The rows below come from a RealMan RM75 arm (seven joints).
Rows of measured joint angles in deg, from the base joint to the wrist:
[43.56, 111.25, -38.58, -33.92, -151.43, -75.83, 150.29]
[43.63, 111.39, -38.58, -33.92, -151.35, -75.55, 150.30]
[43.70, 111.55, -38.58, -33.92, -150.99, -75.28, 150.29]
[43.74, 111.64, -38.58, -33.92, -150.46, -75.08, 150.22]
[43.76, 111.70, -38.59, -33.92, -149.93, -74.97, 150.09]
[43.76, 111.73, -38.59, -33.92, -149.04, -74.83, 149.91]
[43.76, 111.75, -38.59, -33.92, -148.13, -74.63, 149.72]
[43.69, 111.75, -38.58, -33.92, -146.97, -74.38, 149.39]
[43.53, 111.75, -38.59, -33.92, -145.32, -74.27, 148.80]
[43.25, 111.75, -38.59, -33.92, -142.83, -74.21, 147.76]
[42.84, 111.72, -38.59, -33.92, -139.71, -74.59, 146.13]
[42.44, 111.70, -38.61, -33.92, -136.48, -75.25, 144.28]
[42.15, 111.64, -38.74, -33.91, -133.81, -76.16, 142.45]
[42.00, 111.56, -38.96, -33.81, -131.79, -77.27, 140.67]
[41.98, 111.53, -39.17, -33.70, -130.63, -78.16, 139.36]
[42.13, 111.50, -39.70, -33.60, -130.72, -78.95, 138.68]
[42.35, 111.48, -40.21, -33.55, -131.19, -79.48, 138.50]
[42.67, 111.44, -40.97, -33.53, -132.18, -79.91, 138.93]
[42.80, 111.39, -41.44, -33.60, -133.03, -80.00, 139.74]
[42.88, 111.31, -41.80, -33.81, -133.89, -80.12, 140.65]
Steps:
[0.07, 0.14, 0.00, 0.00, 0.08, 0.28, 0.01]
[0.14, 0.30, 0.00, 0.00, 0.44, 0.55, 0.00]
[0.18, 0.39, 0.00, 0.00, 0.97, 0.75, -0.07]
[0.20, 0.45, -0.01, 0.00, 1.50, 0.86, -0.20]
[0.20, 0.48, -0.01, 0.00, 2.39, 1.00, -0.38]
[0.20, 0.50, -0.01, 0.00, 3.30, 1.20, -0.57]
[0.13, 0.50, 0.00, 0.00, 4.46, 1.45, -0.90]
[-0.03, 0.50, -0.01, 0.00, 6.11, 1.56, -1.49]
[-0.31, 0.50, -0.01, 0.00, 8.60, 1.62, -2.53]
[-0.72, 0.47, -0.01, 0.00, 11.72, 1.24, -4.16]
[-1.12, 0.45, -0.03, 0.00, 14.95, 0.58, -6.01]
[-1.41, 0.39, -0.16, 0.01, 17.62, -0.33, -7.84]
[-1.56, 0.31, -0.38, 0.11, 19.64, -1.44, -9.62]
[-1.58, 0.28, -0.59, 0.22, 20.80, -2.33, -10.93]
[-1.43, 0.25, -1.12, 0.32, 20.71, -3.12, -11.61]
[-1.21, 0.23, -1.63, 0.37, 20.24, -3.65, -11.79]
[-0.89, 0.19, -2.39, 0.39, 19.25, -4.08, -11.36]
[-0.76, 0.14, -2.86, 0.32, 18.40, -4.17, -10.55]
[-0.68, 0.06, -3.22, 0.11, 17.54, -4.29, -9.64]

